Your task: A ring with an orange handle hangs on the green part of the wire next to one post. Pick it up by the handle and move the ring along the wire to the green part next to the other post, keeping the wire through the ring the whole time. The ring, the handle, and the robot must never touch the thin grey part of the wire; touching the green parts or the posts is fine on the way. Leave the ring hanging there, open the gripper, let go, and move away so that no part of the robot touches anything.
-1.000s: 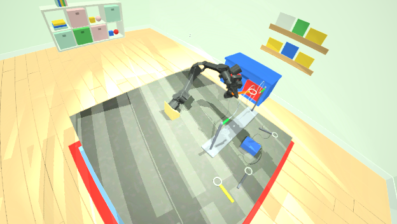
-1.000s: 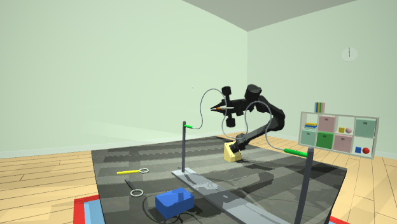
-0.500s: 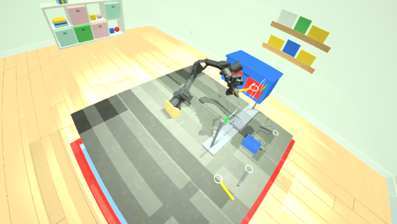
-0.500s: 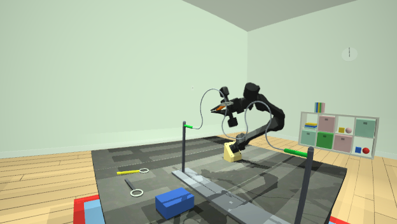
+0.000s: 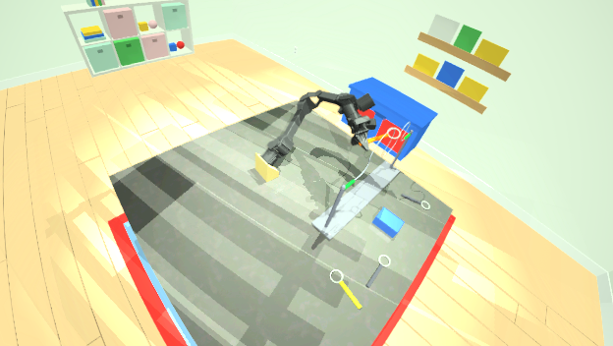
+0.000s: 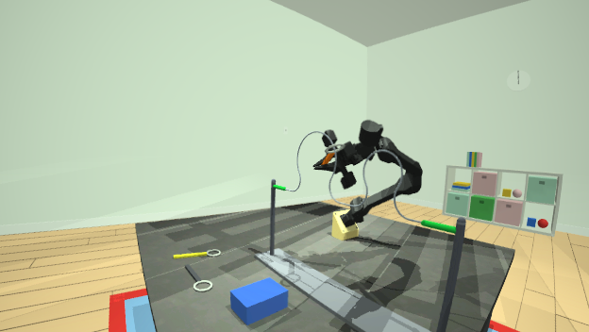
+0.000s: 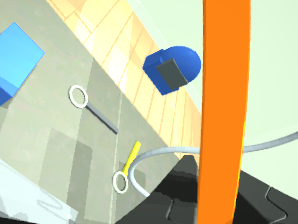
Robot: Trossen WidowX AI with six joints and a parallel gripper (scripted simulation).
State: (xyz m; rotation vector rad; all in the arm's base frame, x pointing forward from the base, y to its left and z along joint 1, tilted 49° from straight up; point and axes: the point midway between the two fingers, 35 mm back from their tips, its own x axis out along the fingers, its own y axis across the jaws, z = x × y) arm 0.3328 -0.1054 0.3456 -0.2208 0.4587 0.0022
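Now: the clamp rig 13 cm to the left of my gripper tip, 12 cm below it and 3 cm ahead of it. From my gripper tip the other things lie so: orange-handled ring: 8 cm to the left, 4 cm above, 1 cm ahead; yellow-handled ring: 35 cm below, 31 cm to the right, 26 cm ahead.
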